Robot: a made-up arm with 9 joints. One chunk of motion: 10 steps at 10 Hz.
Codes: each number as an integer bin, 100 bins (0 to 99) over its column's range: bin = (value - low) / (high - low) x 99, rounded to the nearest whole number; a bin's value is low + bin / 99 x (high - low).
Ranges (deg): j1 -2.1..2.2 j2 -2.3..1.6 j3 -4.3..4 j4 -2.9..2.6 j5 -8.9..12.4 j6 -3.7..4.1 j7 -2..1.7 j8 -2.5..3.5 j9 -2.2..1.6
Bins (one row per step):
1: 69 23 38 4 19 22 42 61 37
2: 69 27 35 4 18 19 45 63 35
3: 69 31 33 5 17 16 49 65 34
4: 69 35 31 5 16 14 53 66 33
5: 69 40 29 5 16 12 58 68 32
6: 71 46 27 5 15 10 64 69 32
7: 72 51 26 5 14 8 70 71 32
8: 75 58 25 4 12 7 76 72 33
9: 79 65 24 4 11 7 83 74 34
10: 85 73 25 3 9 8 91 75 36
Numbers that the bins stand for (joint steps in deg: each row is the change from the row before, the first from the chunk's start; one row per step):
1: 0.897 -1.394 -1.114 -2.678 -4.812 -1.967 -0.430 1.197 -0.780
2: 0.897 -1.236 -1.366 -2.678 -5.027 -2.203 -0.318 1.318 -0.857
3: 0.897 -1.079 -1.533 -2.622 -5.242 -2.439 -0.169 1.439 -0.895
4: 0.897 -0.921 -1.701 -2.622 -5.458 -2.597 -0.019 1.500 -0.933
5: 0.897 -0.724 -1.869 -2.622 -5.458 -2.755 0.168 1.621 -0.972
6: 0.984 -0.488 -2.036 -2.622 -5.673 -2.912 0.392 1.682 -0.972
7: 1.027 -0.291 -2.120 -2.622 -5.888 -3.070 0.616 1.803 -0.972
8: 1.158 -0.015 -2.204 -2.678 -6.318 -3.148 0.840 1.864 -0.933
9: 1.331 0.261 -2.288 -2.678 -6.533 -3.148 1.102 1.985 -0.895
10: 1.592 0.576 -2.204 -2.733 -6.964 -3.070 1.401 2.045 -0.818

